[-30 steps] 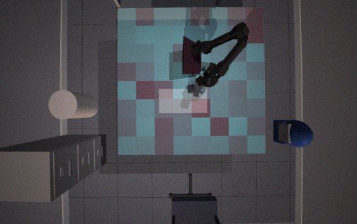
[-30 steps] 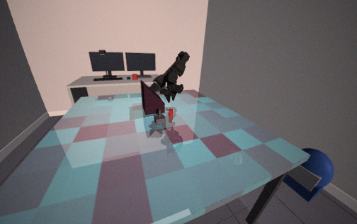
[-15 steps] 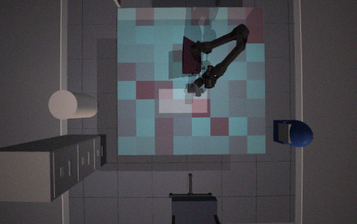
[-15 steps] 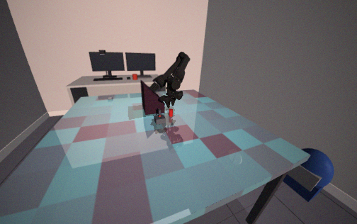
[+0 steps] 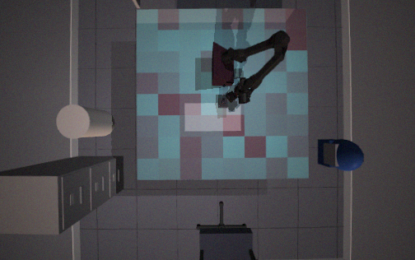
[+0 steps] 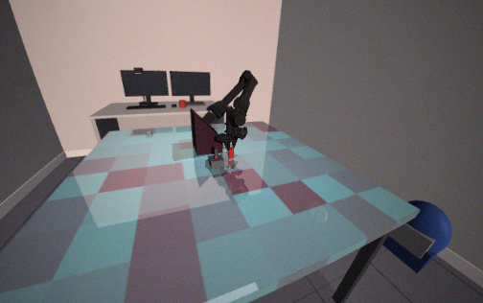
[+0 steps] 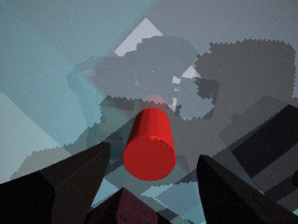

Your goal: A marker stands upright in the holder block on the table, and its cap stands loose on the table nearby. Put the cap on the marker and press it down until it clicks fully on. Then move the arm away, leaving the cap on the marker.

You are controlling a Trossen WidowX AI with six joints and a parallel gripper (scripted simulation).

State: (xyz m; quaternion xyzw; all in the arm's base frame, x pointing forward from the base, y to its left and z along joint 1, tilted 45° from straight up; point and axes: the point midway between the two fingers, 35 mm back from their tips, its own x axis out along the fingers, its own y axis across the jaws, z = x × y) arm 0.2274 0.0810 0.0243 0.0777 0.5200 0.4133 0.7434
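My gripper tip is 20 mm above the red cap. Round my gripper tip: holder block (50 mm ahead, 100 mm to the right, 30 mm below); then marker (50 mm ahead, 100 mm to the right, 30 mm above).
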